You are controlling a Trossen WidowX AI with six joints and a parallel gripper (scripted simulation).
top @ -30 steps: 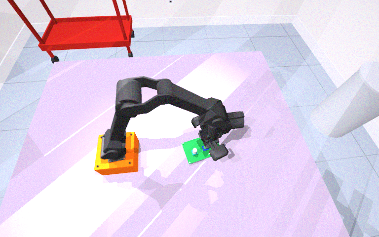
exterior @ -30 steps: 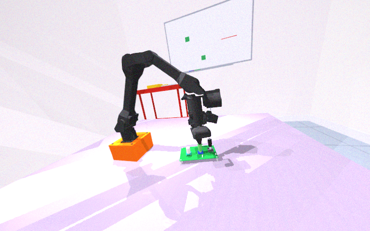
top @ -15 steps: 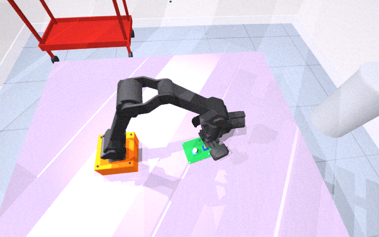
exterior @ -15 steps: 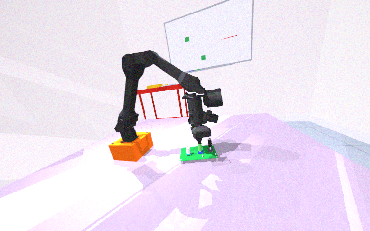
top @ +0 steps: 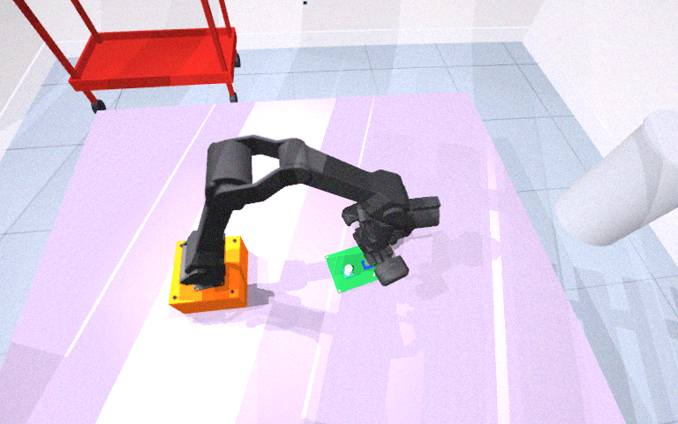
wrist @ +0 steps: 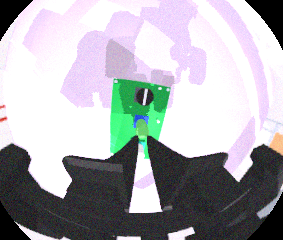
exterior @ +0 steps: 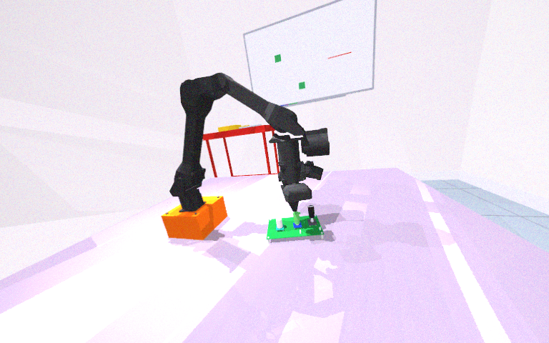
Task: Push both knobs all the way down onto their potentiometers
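The black knob is 5 cm ahead of my gripper tip, 1 cm to the left of it and 1 cm below it. From my gripper tip the other things lie so: light green knob: 2 cm below.
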